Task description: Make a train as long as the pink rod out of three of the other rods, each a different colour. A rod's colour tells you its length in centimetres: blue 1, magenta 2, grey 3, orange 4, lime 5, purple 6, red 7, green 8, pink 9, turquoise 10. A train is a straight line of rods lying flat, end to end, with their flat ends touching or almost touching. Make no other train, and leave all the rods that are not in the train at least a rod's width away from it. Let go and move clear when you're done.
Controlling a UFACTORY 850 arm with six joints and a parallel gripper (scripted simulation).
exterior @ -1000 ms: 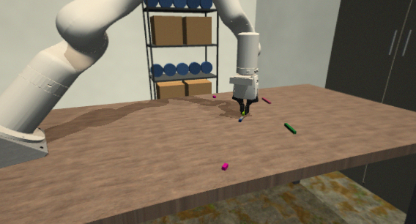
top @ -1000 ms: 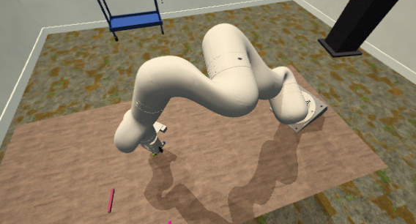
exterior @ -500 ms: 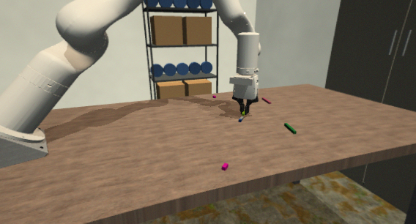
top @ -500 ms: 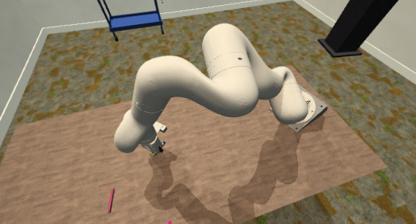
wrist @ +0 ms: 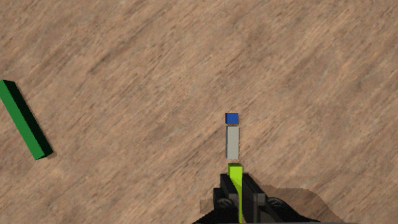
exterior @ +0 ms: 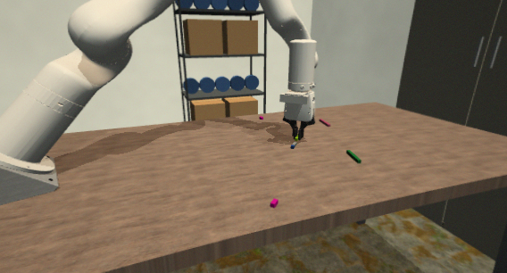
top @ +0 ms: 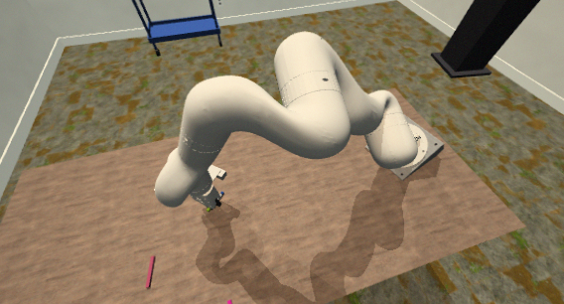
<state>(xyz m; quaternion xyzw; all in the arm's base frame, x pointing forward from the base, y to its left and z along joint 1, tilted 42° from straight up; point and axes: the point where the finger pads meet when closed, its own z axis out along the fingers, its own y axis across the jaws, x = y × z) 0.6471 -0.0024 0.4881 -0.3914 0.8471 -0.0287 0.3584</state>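
Now: hand 20 mm above the lime rod. Also, from my hand: blue rod (40 mm behind, 50 mm to the right, 30 mm below); then grey rod (20 mm behind, 30 mm to the right, 30 mm below); then green rod (130 mm ahead, 160 mm to the right, 30 mm below).
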